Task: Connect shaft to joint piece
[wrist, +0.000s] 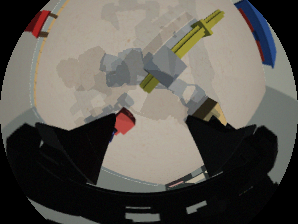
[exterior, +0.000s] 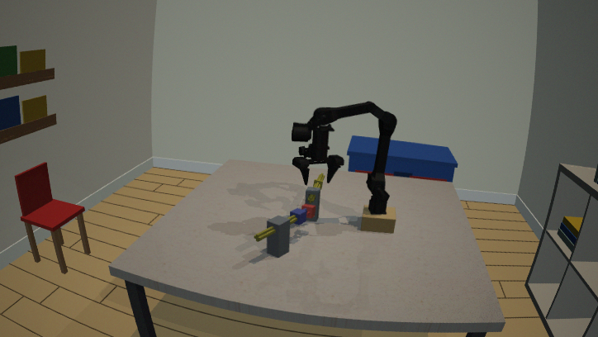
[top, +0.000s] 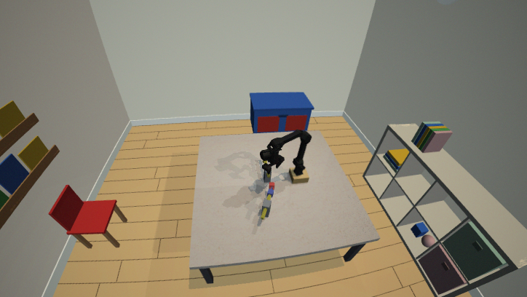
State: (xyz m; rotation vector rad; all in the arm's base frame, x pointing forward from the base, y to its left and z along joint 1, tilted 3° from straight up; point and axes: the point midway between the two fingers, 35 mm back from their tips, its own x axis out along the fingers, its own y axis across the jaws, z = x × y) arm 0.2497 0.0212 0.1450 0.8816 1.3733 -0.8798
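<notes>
Right now my gripper tip is 3 cm short of the red joint piece, 8 cm to the right of it and 8 cm above it.
</notes>
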